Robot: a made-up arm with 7 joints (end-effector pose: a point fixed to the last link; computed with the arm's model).
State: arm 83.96 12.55 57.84 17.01 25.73 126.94 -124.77
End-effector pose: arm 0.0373 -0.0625 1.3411 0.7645 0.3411 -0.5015 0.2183
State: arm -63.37 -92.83 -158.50 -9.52 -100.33 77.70 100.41
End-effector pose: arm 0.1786 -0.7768 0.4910 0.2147 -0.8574 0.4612 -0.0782
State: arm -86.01 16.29 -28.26 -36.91 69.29 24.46 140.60
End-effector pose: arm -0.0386 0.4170 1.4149 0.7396 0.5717 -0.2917 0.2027
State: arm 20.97 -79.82 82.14 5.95 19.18 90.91 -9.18
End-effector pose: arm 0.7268 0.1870 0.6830 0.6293 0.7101 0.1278 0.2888
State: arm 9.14 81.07 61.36 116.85 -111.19 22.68 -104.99
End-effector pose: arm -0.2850 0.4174 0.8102 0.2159 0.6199 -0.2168 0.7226
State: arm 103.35 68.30 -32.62 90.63 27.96 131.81 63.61
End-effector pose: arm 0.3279 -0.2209 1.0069 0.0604 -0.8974 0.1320 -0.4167
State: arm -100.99 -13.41 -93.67 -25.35 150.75 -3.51 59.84
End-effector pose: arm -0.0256 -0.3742 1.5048 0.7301 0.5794 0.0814 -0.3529
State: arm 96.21 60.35 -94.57 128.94 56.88 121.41 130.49
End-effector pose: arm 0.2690 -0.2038 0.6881 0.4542 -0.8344 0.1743 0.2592
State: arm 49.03 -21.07 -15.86 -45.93 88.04 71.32 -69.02
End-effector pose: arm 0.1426 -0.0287 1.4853 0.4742 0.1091 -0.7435 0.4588
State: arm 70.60 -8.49 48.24 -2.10 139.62 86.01 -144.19
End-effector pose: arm -0.0386 0.2336 1.4219 0.3904 0.5511 -0.3441 0.6523
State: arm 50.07 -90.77 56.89 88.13 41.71 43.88 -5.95
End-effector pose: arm 0.0218 0.4376 0.3056 0.0643 -0.0891 -0.9252 -0.3633
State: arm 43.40 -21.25 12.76 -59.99 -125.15 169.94 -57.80
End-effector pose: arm -0.0729 -0.0729 1.1599 0.0797 0.4777 0.4834 0.7292
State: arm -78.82 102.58 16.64 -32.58 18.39 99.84 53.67
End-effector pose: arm -0.3285 0.5351 0.3835 0.1023 -0.6247 -0.2933 0.7164
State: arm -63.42 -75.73 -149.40 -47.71 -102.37 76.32 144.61
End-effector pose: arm 0.2461 -0.6777 0.5079 0.6511 -0.6709 0.3537 -0.0295
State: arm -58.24 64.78 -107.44 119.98 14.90 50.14 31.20
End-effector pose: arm -0.5199 0.0129 0.5605 0.1880 0.7342 -0.5902 -0.2780
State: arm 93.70 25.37 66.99 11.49 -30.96 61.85 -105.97
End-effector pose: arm 0.1192 -0.4341 1.4357 0.5783 0.0276 -0.7947 0.1824
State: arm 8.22 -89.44 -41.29 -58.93 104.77 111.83 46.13
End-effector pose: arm 0.6732 0.1277 0.8158 0.3604 0.7432 -0.0515 0.5613
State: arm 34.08 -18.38 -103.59 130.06 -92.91 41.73 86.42
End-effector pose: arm 0.3290 -0.3773 0.8408 0.4527 -0.0394 0.3713 -0.8097
